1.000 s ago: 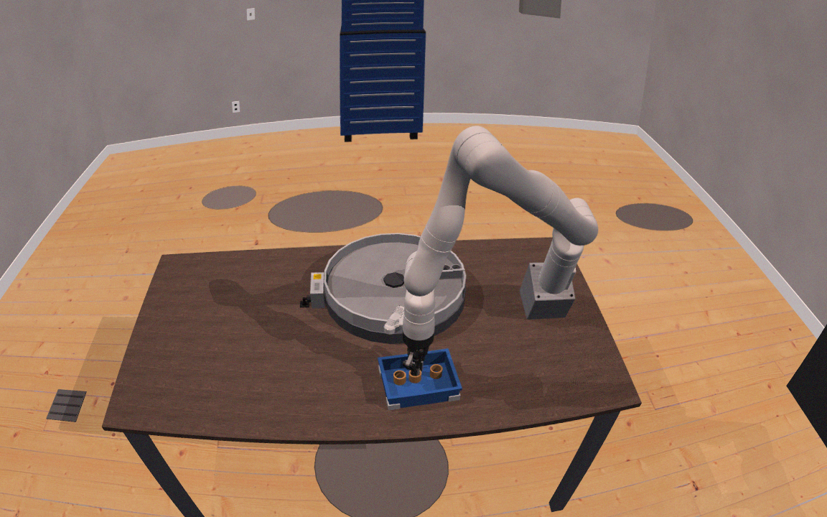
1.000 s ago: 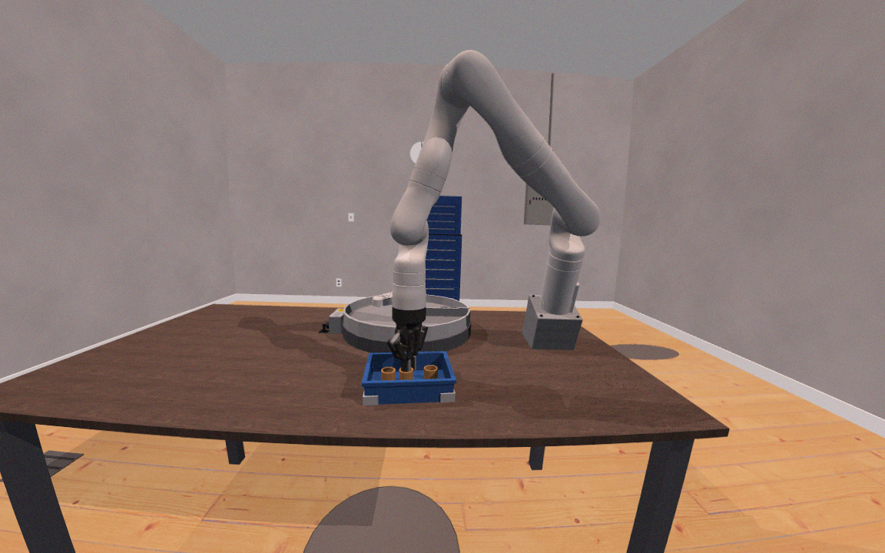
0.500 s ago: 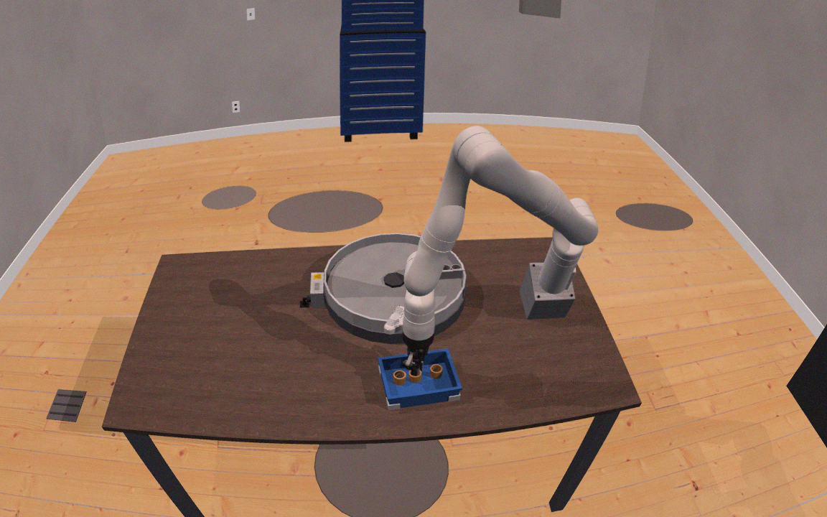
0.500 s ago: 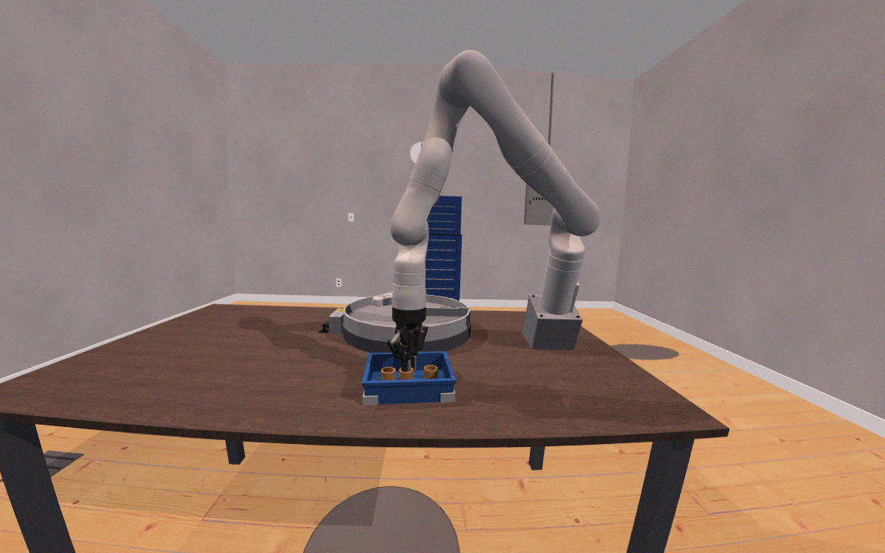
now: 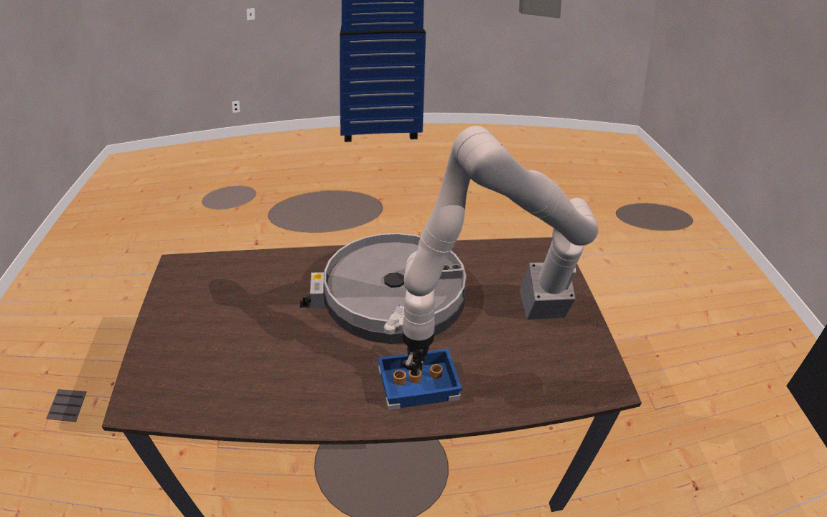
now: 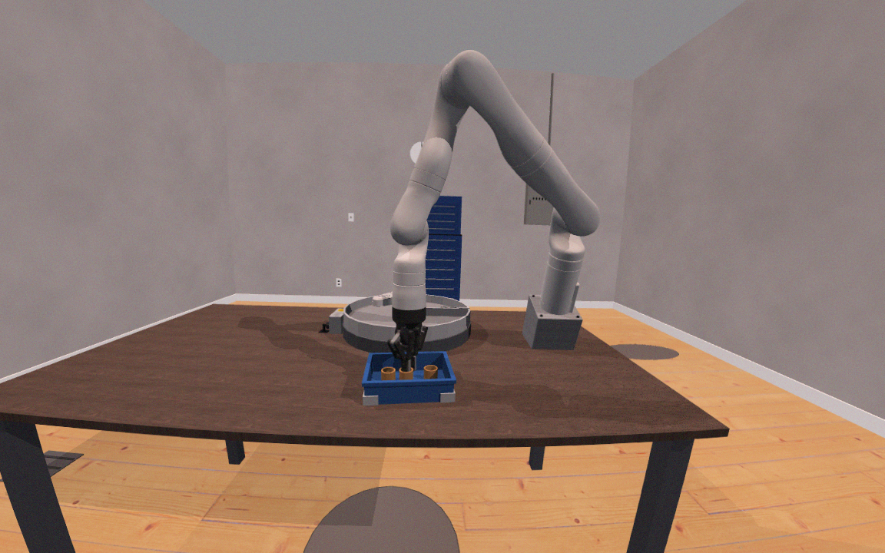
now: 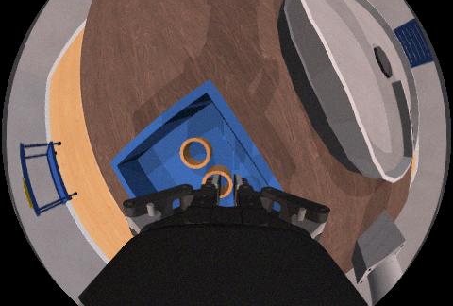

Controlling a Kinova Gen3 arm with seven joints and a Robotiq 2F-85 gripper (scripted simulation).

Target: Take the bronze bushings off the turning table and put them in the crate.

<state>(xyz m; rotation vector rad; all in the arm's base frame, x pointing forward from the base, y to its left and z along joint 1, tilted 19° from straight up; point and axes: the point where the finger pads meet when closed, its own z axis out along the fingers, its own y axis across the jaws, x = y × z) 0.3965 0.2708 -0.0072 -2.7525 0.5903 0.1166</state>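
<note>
My gripper is now 30 mm to the right of the blue crate and 10 mm above it. Also, from my hand: round grey turning table (60 mm ahead, 340 mm to the right, 10 mm above).
</note>
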